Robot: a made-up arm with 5 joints.
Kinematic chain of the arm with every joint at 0, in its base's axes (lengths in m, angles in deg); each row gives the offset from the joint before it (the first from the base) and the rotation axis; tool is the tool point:
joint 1: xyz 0 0 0.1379 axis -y
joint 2: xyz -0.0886 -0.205 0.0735 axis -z
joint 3: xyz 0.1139 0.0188 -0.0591 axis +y
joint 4: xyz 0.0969 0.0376 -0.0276 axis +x
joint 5: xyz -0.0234 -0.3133 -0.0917 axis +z
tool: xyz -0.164 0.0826 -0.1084
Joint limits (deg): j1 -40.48..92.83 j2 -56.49..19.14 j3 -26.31..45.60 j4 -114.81..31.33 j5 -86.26..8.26
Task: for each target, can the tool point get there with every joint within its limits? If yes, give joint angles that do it. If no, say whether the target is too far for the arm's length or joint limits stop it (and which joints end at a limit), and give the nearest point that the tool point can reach.
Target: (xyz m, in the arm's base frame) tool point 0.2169 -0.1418 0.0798
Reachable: yes | joints -28.08 -34.02 38.12 -99.22 -76.69
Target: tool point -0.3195 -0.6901 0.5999
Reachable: no: joint limits stop it (at a limit: joint 2, joint 3, joint 5) | nearest point -0.1456 -0.4046 0.3485 | short by 0.418 m
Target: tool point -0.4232 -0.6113 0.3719
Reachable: no: joint limits stop it (at a limit: joint 2, joint 3, joint 5) | nearest point -0.2254 -0.4030 0.2625 | short by 0.307 m
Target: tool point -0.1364 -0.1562 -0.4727
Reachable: no: joint limits stop it (at a limit: joint 3, joint 4, joint 5) | nearest point -0.0738 -0.1707 -0.1927 | short by 0.287 m
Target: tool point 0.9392 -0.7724 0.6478
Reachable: no: too far | nearest point 0.2657 -0.3412 0.2822 | short by 0.879 m
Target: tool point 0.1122 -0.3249 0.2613
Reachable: yes | joints -9.73 -0.45 22.86 -98.29 -42.86
